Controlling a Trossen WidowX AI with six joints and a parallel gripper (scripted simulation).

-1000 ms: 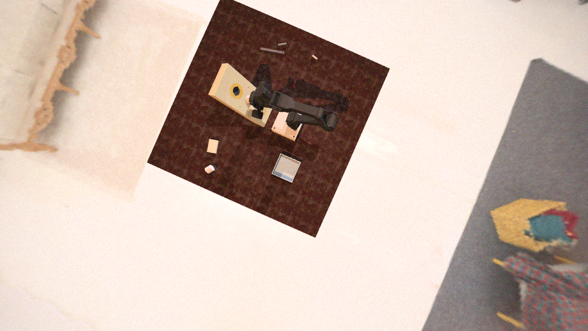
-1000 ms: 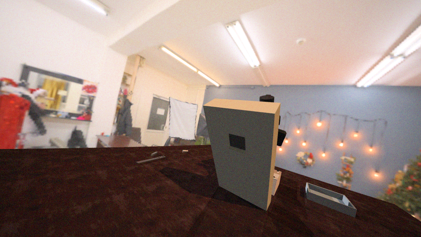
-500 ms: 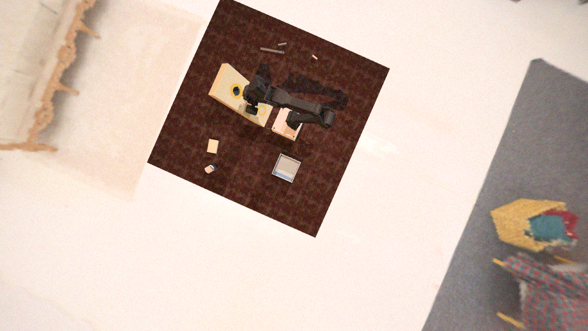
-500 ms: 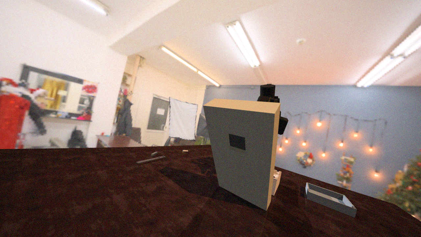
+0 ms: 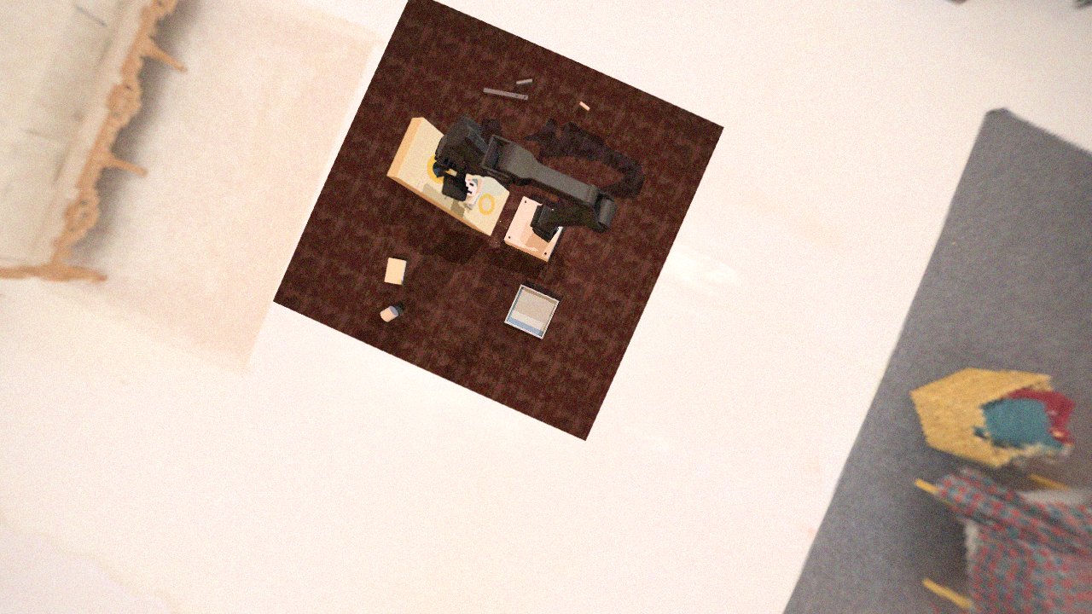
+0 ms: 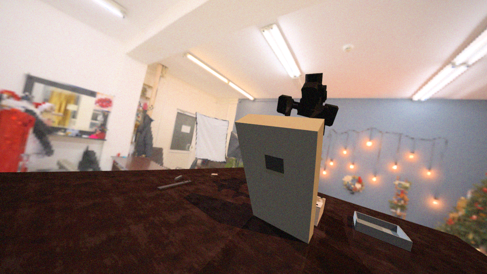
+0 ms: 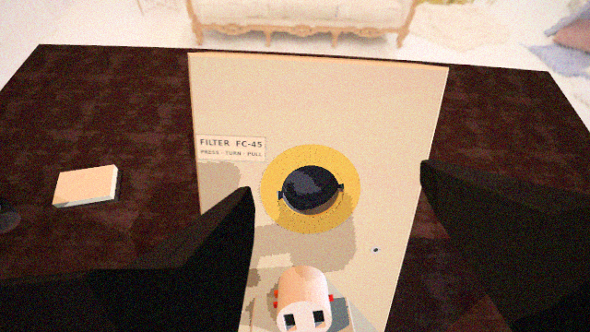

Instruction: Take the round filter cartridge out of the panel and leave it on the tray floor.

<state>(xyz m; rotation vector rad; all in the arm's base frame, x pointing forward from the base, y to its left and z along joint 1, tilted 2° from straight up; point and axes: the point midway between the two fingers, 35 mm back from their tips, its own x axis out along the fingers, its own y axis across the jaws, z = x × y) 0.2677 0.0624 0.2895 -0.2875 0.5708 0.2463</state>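
Now: the round filter cartridge 170 mm below my gripper tip and 20 mm behind it. Round my gripper tip: small peg: 540 mm to the right, 330 mm below, 130 mm behind; service panel: 190 mm below, 20 mm ahead; grey tray: 410 mm behind, 330 mm below, 210 mm to the left.
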